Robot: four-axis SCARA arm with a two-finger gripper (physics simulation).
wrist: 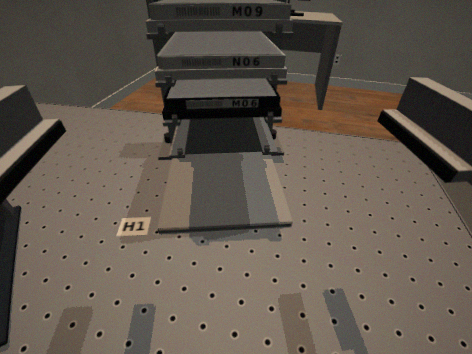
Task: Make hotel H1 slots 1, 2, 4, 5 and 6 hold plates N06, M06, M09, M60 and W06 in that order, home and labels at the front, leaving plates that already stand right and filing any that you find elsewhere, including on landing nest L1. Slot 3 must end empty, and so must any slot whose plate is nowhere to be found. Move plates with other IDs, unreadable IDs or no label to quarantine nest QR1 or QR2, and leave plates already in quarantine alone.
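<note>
Hotel H1 (222,137) stands ahead, with bare rails at its lowest level. Above them, one over another, are a black-fronted plate M06 (221,89) with a grey top, a light plate N06 (222,45) and a light plate M09 (205,11) at the top edge of the view. Their labels face the front. By their levels, these are slots 2, 3 and 4. Higher slots are out of view. M60, W06, nest L1 and the quarantine nests do not show. My gripper (227,100) is open and empty, its fingers wide apart at the left and right sides, in front of the hotel.
The hotel's base plate (280,200) reaches forward over the perforated table (215,320), beside the H1 sign (133,226). Part of a dark object (7,275) shows at the lower left. A desk (327,55) stands behind, beyond the table's rear edge.
</note>
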